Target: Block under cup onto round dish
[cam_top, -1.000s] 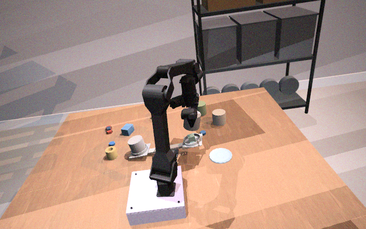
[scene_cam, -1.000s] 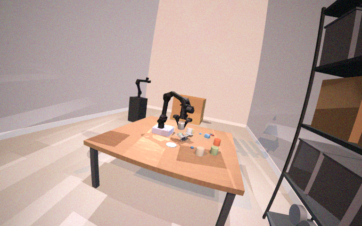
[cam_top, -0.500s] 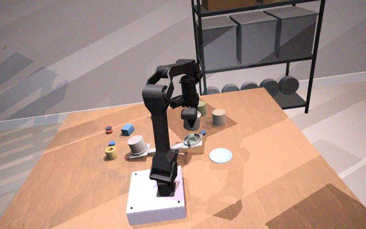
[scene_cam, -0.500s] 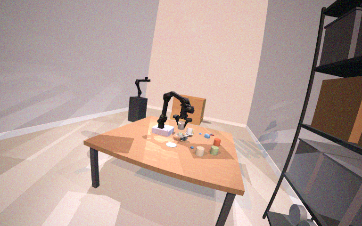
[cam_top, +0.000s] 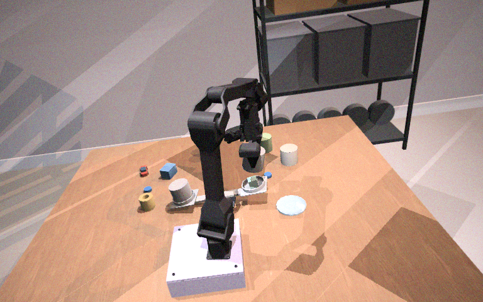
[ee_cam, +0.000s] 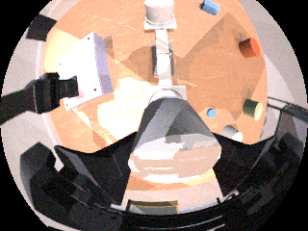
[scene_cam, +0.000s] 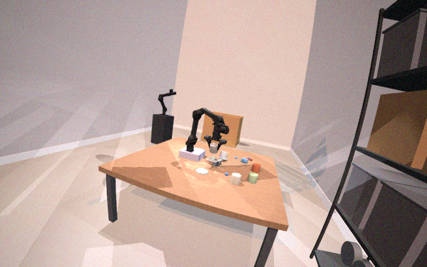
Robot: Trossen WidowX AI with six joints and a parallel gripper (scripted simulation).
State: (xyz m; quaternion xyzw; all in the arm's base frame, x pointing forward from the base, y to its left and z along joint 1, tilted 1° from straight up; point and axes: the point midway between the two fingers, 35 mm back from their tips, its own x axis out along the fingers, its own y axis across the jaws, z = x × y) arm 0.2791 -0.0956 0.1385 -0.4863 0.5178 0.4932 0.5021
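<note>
Right now the teal block is 8 cm below my gripper tip and 1 cm to the left of it. Also, from my gripper tip: round dish 17 cm below, 11 cm to the right, 3 cm behind; beige cylinder 25 cm ahead, 13 cm below, 10 cm to the right; green cylinder 35 cm ahead, 13 cm below, 1 cm to the right.
</note>
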